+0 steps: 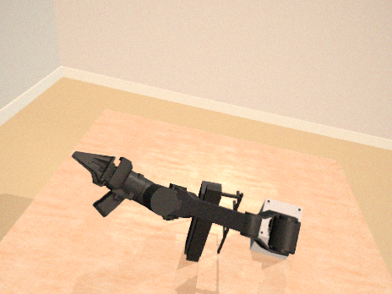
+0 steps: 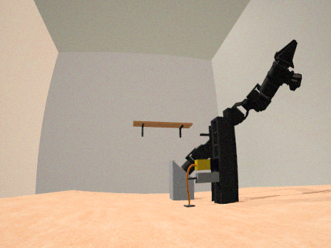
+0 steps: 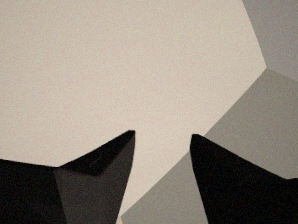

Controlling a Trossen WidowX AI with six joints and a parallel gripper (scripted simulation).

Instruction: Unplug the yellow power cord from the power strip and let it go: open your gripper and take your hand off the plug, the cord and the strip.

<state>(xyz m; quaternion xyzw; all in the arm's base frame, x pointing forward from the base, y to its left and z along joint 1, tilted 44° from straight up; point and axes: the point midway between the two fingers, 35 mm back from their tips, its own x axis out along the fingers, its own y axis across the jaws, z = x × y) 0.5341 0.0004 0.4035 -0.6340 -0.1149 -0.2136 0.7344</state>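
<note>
Right now my gripper tip is 31 cm above the yellow plug, 29 cm past it and 24 cm to the left of it. From my gripper tip the other things lie so: grey anchor: 45 cm below, 31 cm to the right, 27 cm behind.
</note>
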